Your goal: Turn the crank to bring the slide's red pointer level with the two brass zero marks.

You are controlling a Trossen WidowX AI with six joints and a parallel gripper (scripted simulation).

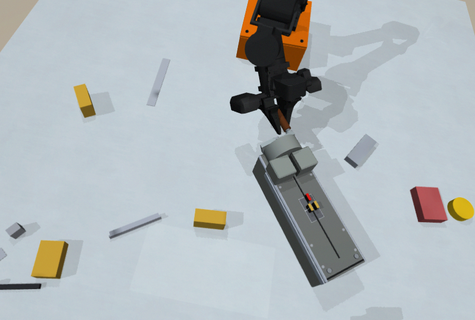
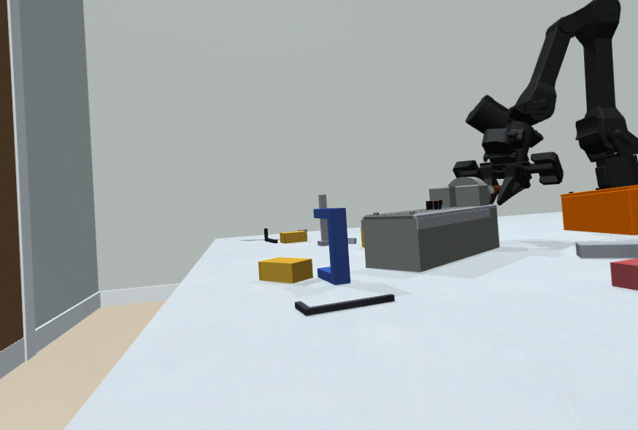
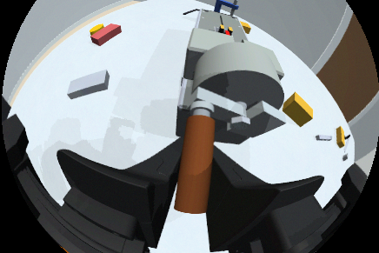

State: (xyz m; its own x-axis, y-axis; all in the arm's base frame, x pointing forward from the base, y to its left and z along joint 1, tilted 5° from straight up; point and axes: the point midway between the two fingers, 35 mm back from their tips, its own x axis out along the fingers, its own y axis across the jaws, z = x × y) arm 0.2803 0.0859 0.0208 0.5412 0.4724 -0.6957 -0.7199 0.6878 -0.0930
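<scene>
The red pointer is 120 mm ahead of my gripper tip, 90 mm to the left of it and 10 mm above it. Round my gripper tip: brown handle: 10 mm behind, 10 mm to the right, 20 mm above; then grey block: 80 mm behind, 190 mm to the left, 70 mm below; then blue clamp: 300 mm ahead, 240 mm to the left, 20 mm below.
</scene>
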